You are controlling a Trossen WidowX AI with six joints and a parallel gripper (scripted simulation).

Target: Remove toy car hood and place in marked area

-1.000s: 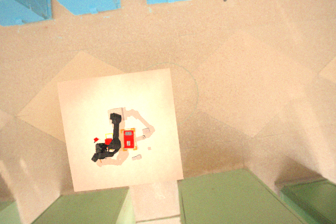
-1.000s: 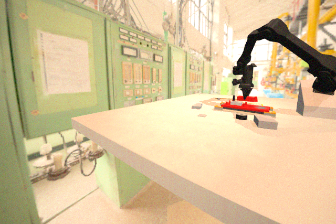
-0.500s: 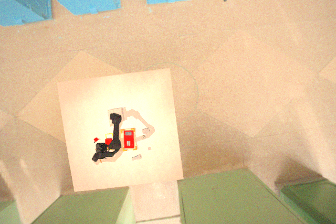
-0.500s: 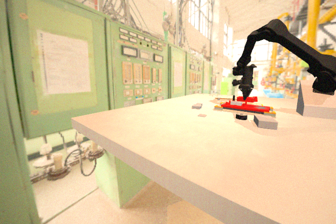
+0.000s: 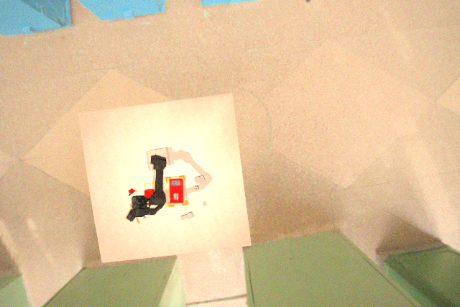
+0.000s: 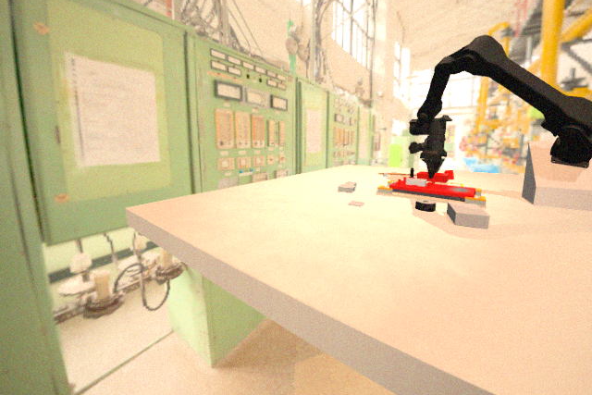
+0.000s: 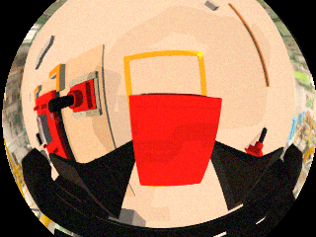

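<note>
The red hood is 1 cm above my gripper tip. Also, from my gripper tip: black wheel: 38 cm to the left, 6 cm behind, 1 cm below.
</note>
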